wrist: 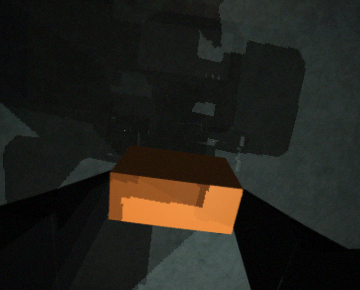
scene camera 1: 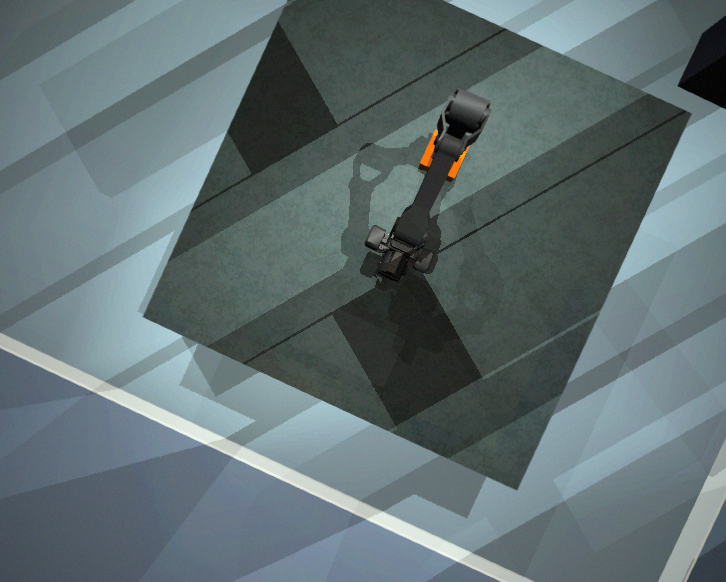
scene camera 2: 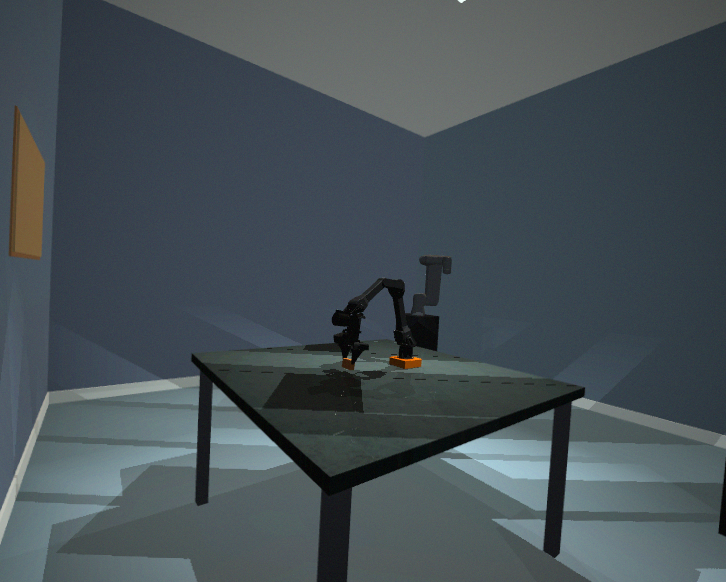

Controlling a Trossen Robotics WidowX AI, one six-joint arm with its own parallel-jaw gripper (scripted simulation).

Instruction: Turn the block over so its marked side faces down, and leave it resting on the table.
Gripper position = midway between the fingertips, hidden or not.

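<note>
My gripper (scene camera 1: 395,255) is holding an orange block. The wrist view shows me the gripper (wrist: 175,186) too.
</note>
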